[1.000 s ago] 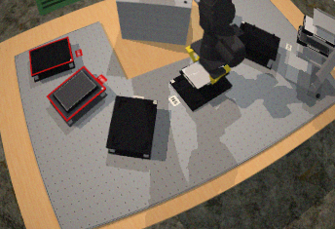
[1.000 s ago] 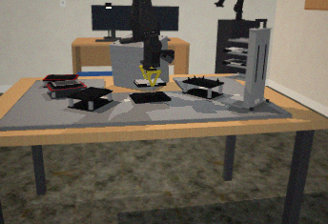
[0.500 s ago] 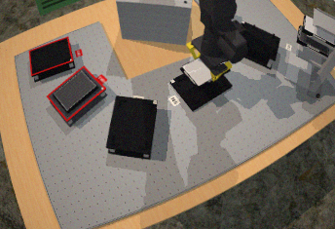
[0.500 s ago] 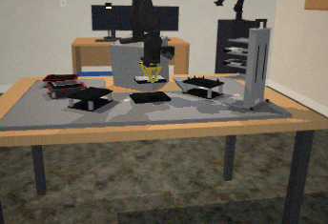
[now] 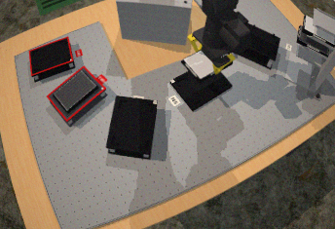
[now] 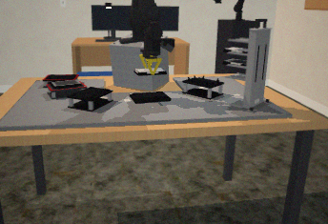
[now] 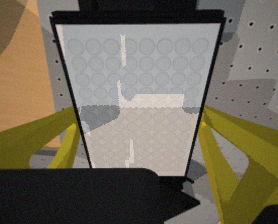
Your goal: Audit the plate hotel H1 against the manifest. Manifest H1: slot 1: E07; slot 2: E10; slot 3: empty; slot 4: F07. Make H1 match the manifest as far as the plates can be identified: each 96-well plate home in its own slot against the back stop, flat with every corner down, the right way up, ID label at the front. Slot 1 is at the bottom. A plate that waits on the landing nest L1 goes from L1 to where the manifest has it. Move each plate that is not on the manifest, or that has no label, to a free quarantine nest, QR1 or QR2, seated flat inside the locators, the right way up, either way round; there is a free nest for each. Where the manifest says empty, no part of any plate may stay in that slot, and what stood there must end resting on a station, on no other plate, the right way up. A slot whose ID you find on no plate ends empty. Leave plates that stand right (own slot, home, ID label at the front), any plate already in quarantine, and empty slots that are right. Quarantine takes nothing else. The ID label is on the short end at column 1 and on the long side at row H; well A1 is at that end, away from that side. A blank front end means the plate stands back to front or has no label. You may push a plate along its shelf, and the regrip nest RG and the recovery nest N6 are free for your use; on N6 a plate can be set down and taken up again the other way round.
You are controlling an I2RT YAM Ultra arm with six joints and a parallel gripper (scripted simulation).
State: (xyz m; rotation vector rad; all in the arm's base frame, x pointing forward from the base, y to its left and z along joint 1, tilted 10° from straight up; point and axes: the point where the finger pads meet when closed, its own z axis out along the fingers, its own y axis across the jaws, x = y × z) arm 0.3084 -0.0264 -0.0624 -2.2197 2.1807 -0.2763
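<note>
My gripper is now 20 mm past the black regrip nest RG, 270 mm to the right of it and 70 mm above it. From my hand the other things lie so: A1 mark: 110 mm behind, 280 mm to the left, 70 mm below; flat black recovery nest N6: 120 mm below; black landing nest L1: 20 mm ahead, 260 mm to the right, 80 mm below.
</note>
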